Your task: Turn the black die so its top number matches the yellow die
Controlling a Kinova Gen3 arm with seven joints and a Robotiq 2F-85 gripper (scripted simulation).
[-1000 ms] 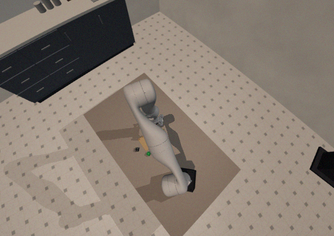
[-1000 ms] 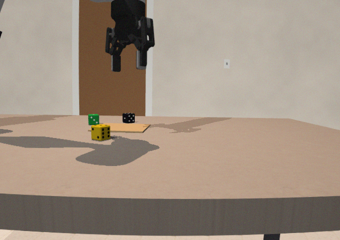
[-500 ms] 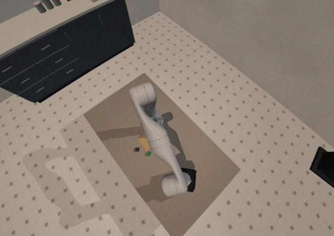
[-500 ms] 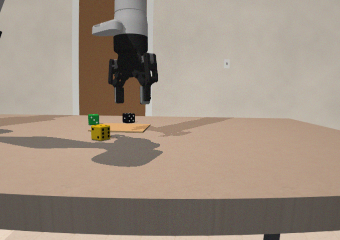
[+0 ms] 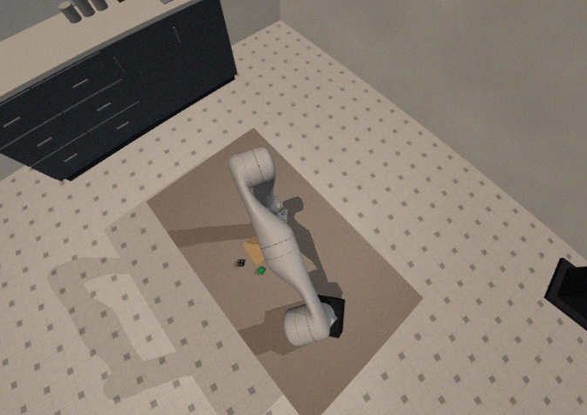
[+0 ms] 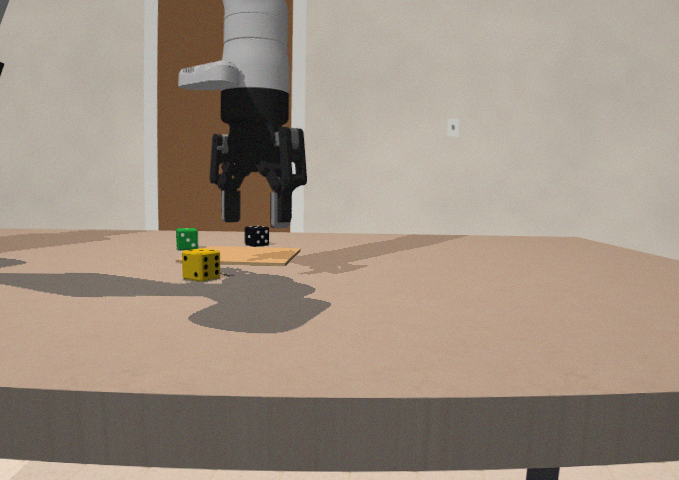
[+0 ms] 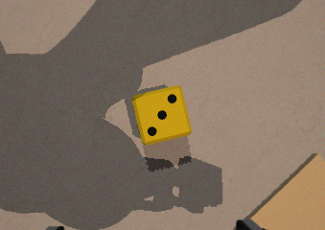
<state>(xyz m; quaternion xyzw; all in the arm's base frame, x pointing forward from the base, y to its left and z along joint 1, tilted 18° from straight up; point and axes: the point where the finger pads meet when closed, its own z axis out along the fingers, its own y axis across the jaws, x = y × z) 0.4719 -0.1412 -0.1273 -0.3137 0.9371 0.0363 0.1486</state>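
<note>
The mat is 120 mm to the left of my hand, 60 mm below it and 20 mm behind it. The rest, counted from my hand: green die 210 mm to the left, 110 mm behind, 50 mm below; then yellow die 60 mm behind, 50 mm below, 30 mm to the right; then black die 250 mm to the left, 50 mm below.
</note>
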